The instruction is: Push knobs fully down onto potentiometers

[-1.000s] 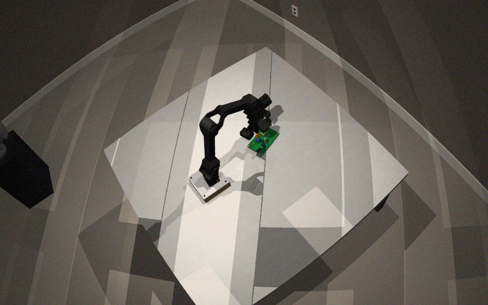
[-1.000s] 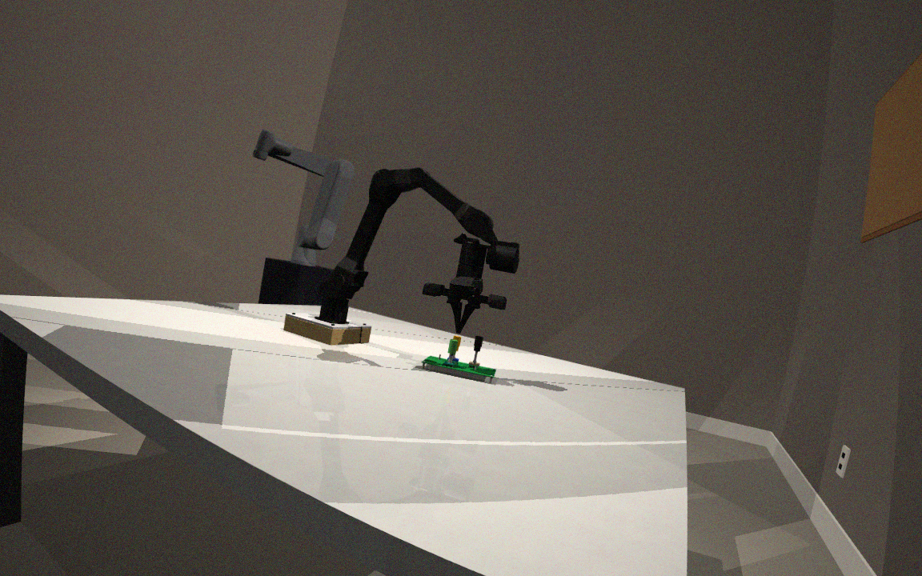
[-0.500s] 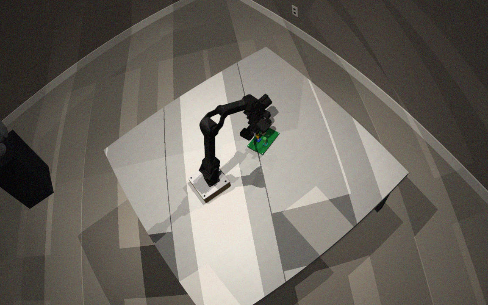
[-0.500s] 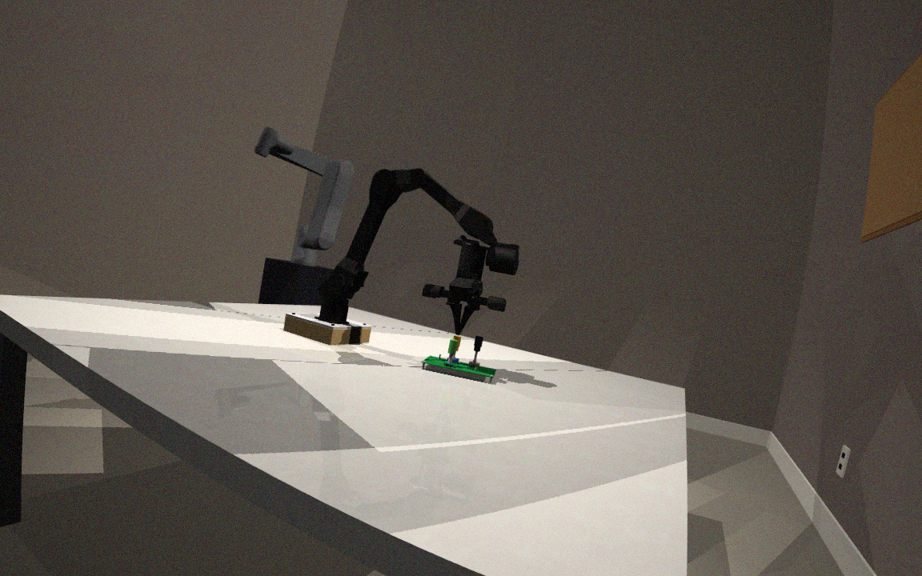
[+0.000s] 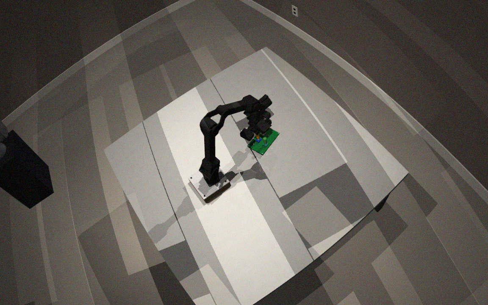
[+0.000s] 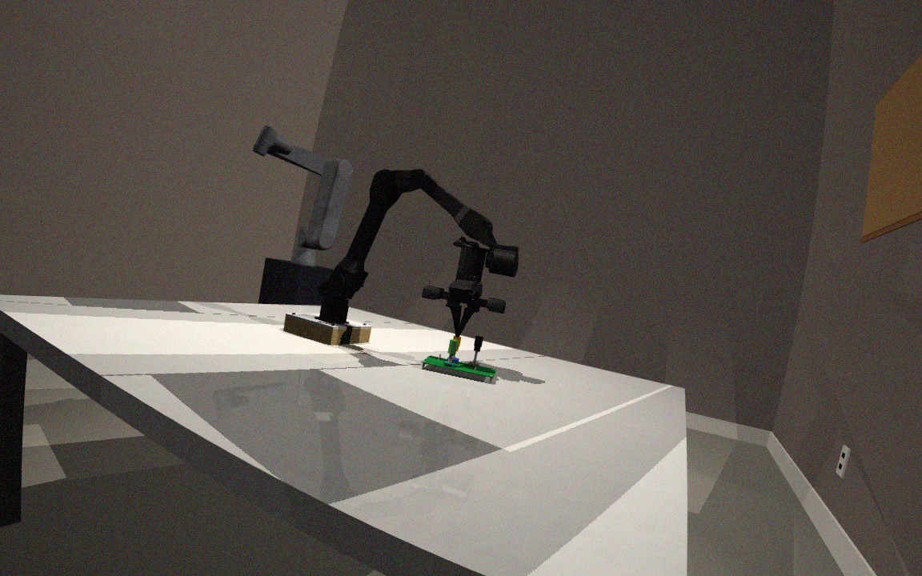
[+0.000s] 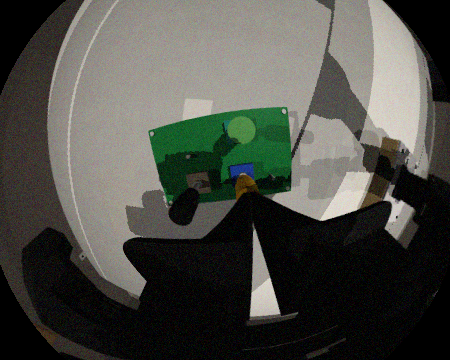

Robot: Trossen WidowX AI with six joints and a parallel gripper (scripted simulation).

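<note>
The orange knob is 20 mm below my gripper tip. From my gripper tip the other things lie so: black knob 40 mm ahead, 20 mm to the left, 10 mm below.
</note>
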